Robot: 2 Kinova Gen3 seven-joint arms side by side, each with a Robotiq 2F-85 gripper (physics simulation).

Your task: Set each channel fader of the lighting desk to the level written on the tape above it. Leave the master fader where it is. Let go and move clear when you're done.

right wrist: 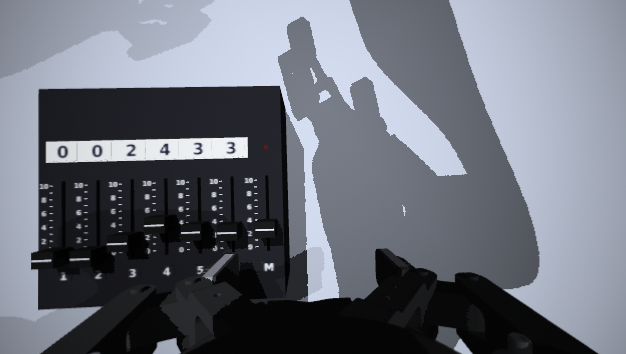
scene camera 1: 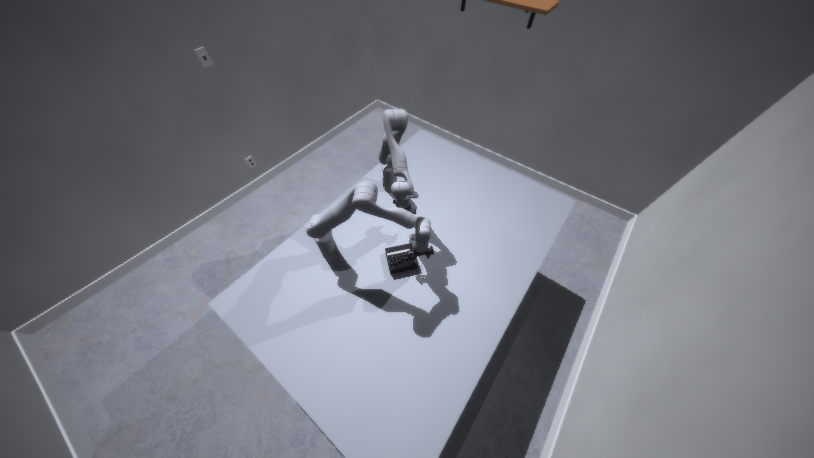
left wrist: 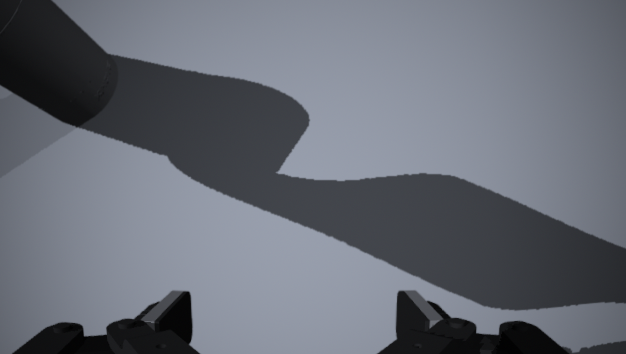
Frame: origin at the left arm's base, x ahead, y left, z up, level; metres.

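Seen in the pictures: left gripper, fingertip midpoint: [left wrist: 294,315]; right gripper, fingertip midpoint: [right wrist: 307,266] [scene camera 1: 419,258]; left arm's base at its link origin: [scene camera 1: 390,187] [left wrist: 83,86]; right arm's base at its link origin: [scene camera 1: 331,253].
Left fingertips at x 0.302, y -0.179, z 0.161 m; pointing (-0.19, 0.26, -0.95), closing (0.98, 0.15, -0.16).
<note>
Offsets run from my left fingertips to a thing's top centre.
The black lighting desk {0.147 m ahead, 0.193 m right, 0.092 m down} [scene camera 1: 402,261] [right wrist: 160,112] shows at the left in the right wrist view. Its white tape {0.118 m ahead, 0.184 m right, 0.105 m down} [right wrist: 146,150] reads 0, 0, 2, 4, 3, 3. Faders 1 {0.143 m ahead, 0.267 m right, 0.092 m down} [right wrist: 42,260] and 2 {0.155 m ahead, 0.249 m right, 0.092 m down} [right wrist: 81,259] stand at the bottom; fader 3 {0.161 m ahead, 0.226 m right, 0.092 m down} [right wrist: 118,244] is a little higher, fader 4 {0.165 m ahead, 0.202 m right, 0.092 m down} [right wrist: 156,225] the highest. Faders 5 {0.181 m ahead, 0.187 m right, 0.092 m down} [right wrist: 192,232] and 6 {0.194 m ahead, 0.169 m right, 0.092 m down} [right wrist: 227,232] stand near the level of the master fader {0.207 m ahead, 0.149 m right, 0.092 m down} [right wrist: 265,229]. My right gripper [right wrist: 307,266] is open, above the desk's lower right edge, touching no fader. My left gripper [left wrist: 294,315] is open and empty, away from the desk.
The desk lies on a pale floor area [scene camera 1: 364,364]. The right arm [scene camera 1: 387,213] arches beside it, and the left arm [scene camera 1: 398,153] stands above it in the scene view. Arm shadows fall around the desk. A dark strip [scene camera 1: 512,364] lies at the right, and an orange bench [scene camera 1: 526,4] shows at the top.
</note>
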